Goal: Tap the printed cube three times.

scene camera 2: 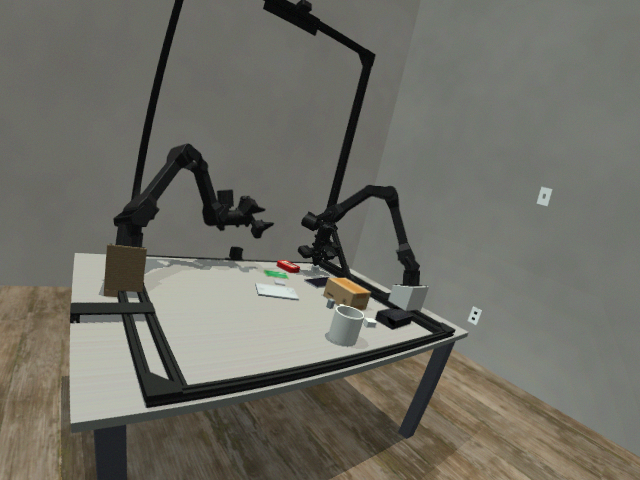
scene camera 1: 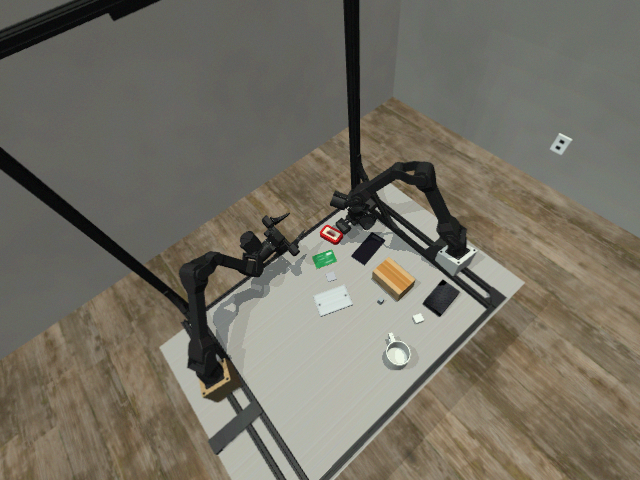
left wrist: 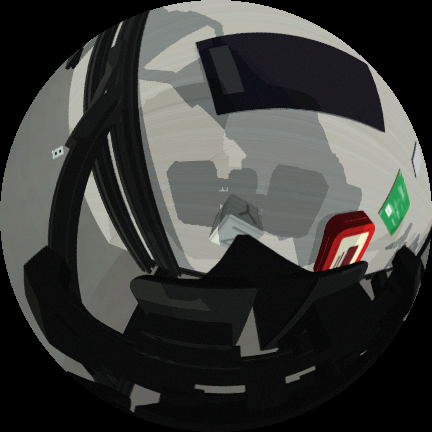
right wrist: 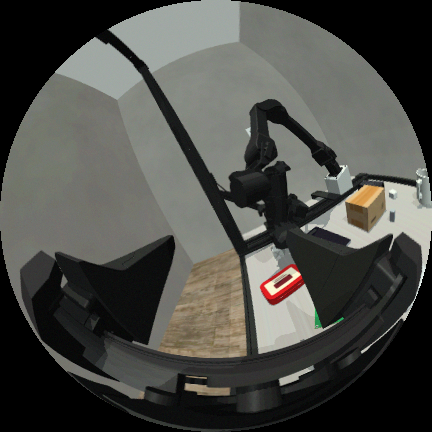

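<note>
The printed cube (left wrist: 237,216) (right wrist: 277,253) is small and light grey with dark marks, and sits on the table near its far edge. In scene camera 1 the left arm hides it. My left gripper (scene camera 1: 355,226) (scene camera 2: 316,260) (left wrist: 241,239) is shut and empty, pointing down over the cube. Its fingertips overlap the cube's near edge in the left wrist view; whether they touch it I cannot tell. My right gripper (scene camera 1: 296,224) (scene camera 2: 268,217) (right wrist: 232,239) is wide open and empty, held high above the table's far edge, away from the cube.
A red case (scene camera 1: 325,238) (left wrist: 325,237) (right wrist: 270,295) lies beside the cube, with a dark slab (scene camera 1: 368,248) (left wrist: 300,75) and a green board (scene camera 1: 324,258) (left wrist: 395,205) nearby. A cardboard box (scene camera 1: 393,279) and a mug (scene camera 2: 344,328) stand farther off. A black post (scene camera 1: 353,103) rises behind the left gripper.
</note>
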